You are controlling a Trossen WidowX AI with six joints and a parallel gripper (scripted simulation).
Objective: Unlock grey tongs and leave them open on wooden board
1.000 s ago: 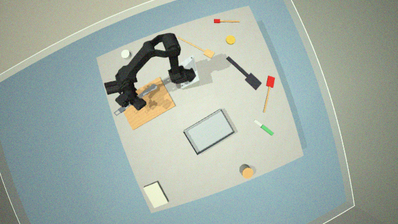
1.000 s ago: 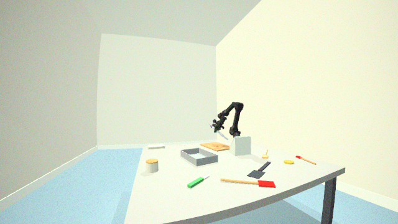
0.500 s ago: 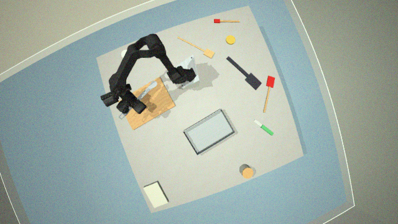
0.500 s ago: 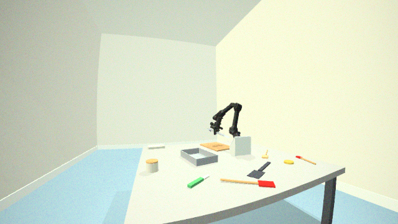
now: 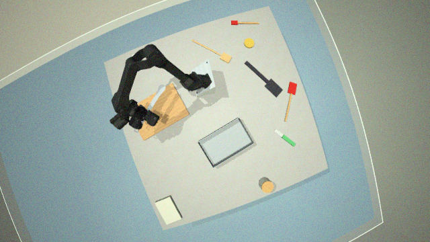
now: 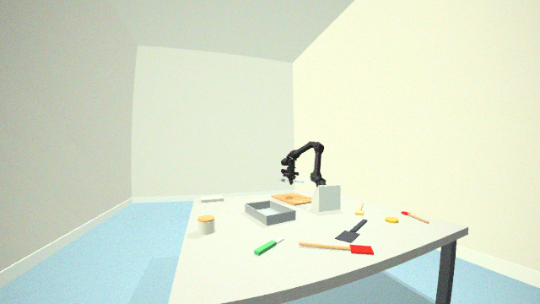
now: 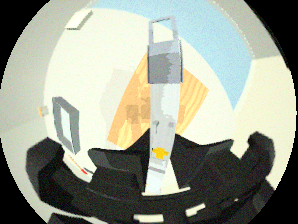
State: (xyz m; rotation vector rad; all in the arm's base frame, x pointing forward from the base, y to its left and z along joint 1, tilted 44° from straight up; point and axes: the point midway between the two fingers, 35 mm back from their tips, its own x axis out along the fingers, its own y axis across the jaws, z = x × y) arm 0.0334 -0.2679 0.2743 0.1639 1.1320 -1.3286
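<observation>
Now: gripper tip 120 mm above the wooden board, 20 mm past it and 10 mm to the right of it. Round my gripper tip: cream block 630 mm ahead, 210 mm to the right, 110 mm below; grey roasting tin 350 mm ahead, 340 mm to the left, 100 mm below; black spatula 770 mm to the left, 120 mm below, 90 mm ahead.
</observation>
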